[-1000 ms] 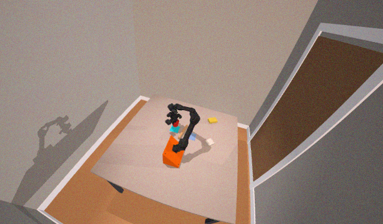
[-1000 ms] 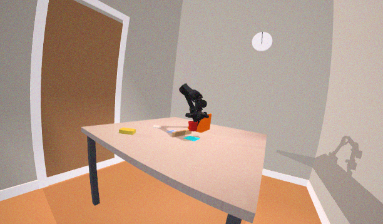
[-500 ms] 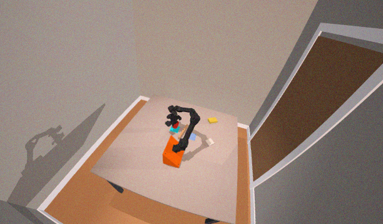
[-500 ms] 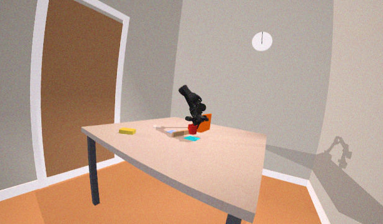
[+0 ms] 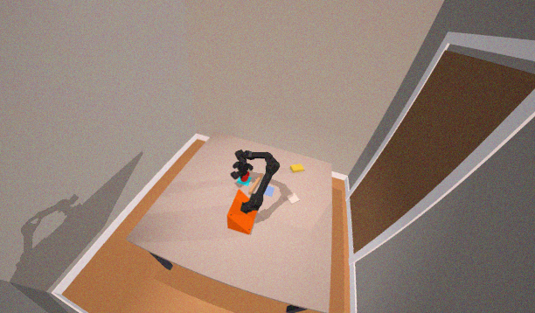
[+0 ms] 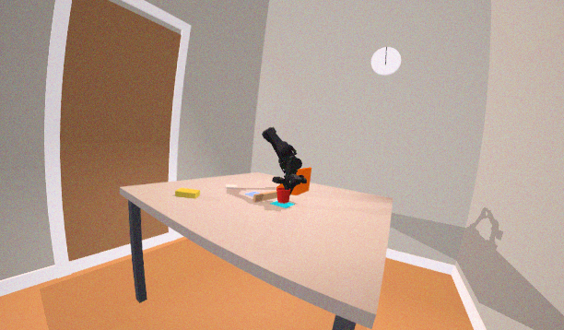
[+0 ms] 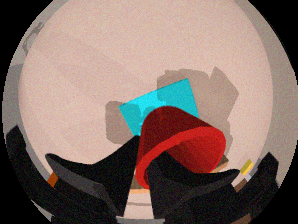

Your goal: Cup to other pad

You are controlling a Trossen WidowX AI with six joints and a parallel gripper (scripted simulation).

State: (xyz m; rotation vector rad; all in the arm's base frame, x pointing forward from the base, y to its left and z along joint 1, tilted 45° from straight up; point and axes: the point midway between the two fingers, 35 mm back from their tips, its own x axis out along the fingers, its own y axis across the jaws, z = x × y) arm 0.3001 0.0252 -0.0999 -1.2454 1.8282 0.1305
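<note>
Right now the red cup is 2 cm ahead of my gripper tip and 2 cm to the right of it. Also, from my gripper tip: wooden bar 1 cm behind, 12 cm to the right, 4 cm below; then light blue pad 4 cm behind, 22 cm to the right, 5 cm below; then cyan pad 2 cm ahead, 2 cm to the right, 5 cm below.
</note>
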